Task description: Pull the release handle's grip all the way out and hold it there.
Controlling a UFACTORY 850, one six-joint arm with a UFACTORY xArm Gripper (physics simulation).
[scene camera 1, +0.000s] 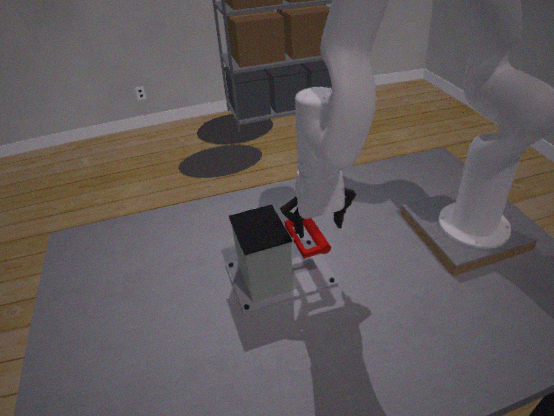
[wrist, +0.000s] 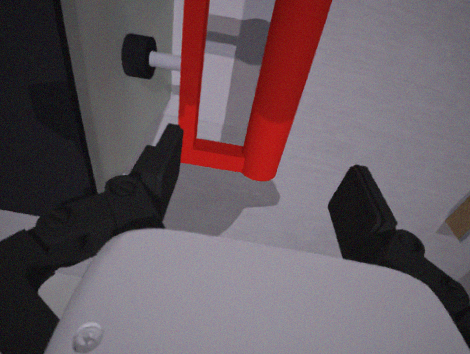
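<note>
The release handle is a red rectangular frame with a thick round grip bar (scene camera 1: 319, 236) (wrist: 286, 85) on the side away from the housing. A light rod (wrist: 165, 60) with a black collar (wrist: 139, 56) joins it to the pale green housing (scene camera 1: 267, 272) (wrist: 95, 90), which has a black top. A stretch of the housing's face shows between the collar and the frame. My gripper (scene camera 1: 320, 230) (wrist: 262, 168) is open and empty, at the frame's near end in the wrist view. Its left fingertip is close beside the inner bar; contact cannot be told. Its right finger is well outside the grip bar.
The housing stands on a light base plate (scene camera 1: 325, 278) with dark bolts, on a grey mat (scene camera 1: 125, 300). The arm's base stands on a wood-edged board (scene camera 1: 480, 252) at the right. A shelf rack (scene camera 1: 223, 62) with boxes stands at the back wall.
</note>
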